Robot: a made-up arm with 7 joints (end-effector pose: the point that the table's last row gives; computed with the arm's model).
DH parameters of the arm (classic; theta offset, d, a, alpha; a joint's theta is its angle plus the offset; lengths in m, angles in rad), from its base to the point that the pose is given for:
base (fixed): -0.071 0 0 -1.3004
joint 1: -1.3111 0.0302 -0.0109 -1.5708
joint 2: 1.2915 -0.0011 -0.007 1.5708
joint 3: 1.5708 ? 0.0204 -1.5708
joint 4: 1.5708 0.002 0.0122 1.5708
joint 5: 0 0.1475 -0.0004 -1.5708
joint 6: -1.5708 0 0.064 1.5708
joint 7: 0 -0.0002 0 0
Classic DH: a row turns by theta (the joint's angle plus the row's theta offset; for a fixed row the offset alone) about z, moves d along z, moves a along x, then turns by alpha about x.
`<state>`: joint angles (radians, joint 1 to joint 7).
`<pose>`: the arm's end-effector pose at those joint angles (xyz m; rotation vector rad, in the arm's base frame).
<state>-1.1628 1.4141 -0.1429 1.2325 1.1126 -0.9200 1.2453</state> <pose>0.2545 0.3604 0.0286 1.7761 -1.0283 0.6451</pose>
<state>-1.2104 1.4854 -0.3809 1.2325 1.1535 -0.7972 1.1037</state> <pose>0.2421 0.3756 0.0360 2.0968 -0.7377 0.4565</pose>
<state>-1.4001 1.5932 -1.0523 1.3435 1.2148 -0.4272 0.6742</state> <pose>0.1961 0.4181 0.0525 2.6939 0.3439 0.1180</pose>
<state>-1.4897 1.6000 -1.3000 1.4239 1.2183 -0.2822 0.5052</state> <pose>0.1784 0.4288 0.0640 2.8004 0.8093 0.0877</pose>
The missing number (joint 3, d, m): -0.2272
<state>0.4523 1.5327 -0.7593 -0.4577 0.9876 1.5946 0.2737</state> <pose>0.0468 0.2498 -0.1518 2.6494 0.5608 0.1513</pose>
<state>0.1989 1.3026 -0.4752 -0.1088 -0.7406 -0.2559 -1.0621</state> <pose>0.1179 0.2168 -0.2109 0.0577 0.7250 -1.4695</pose>
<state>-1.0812 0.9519 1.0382 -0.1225 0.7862 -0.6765 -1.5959</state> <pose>0.1407 0.2492 0.1384 1.8601 0.1279 0.1197</pose>
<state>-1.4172 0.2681 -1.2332 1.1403 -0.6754 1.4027 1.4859</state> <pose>0.3641 0.0159 -0.1827 1.8784 0.4547 1.1235</pose>
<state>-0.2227 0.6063 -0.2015 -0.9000 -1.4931 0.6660 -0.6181</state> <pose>0.1412 0.0194 -0.1092 -0.7151 0.1397 -1.7957</pose>
